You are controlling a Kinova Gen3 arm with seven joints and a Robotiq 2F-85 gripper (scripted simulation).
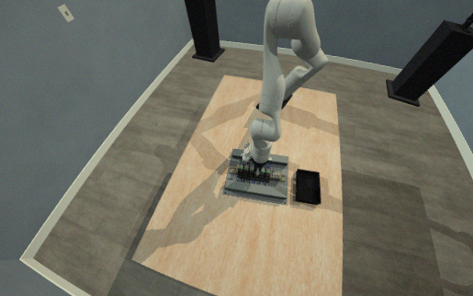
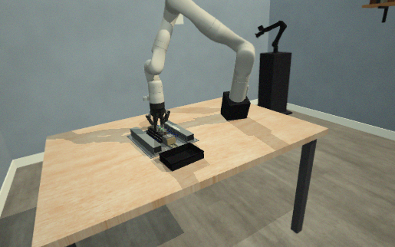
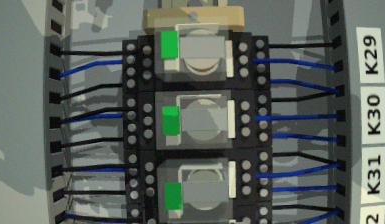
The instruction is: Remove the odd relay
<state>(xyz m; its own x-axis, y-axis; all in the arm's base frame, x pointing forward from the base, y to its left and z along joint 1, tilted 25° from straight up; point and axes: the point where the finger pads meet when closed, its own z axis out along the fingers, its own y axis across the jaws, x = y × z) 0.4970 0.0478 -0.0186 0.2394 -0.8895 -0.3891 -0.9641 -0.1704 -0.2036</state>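
Right now the grey relay panel is 40 mm below my hand and 10 mm to the left of it. From my hand the other things lie so: black parts tray: 260 mm to the left, 40 mm below, 30 mm behind.
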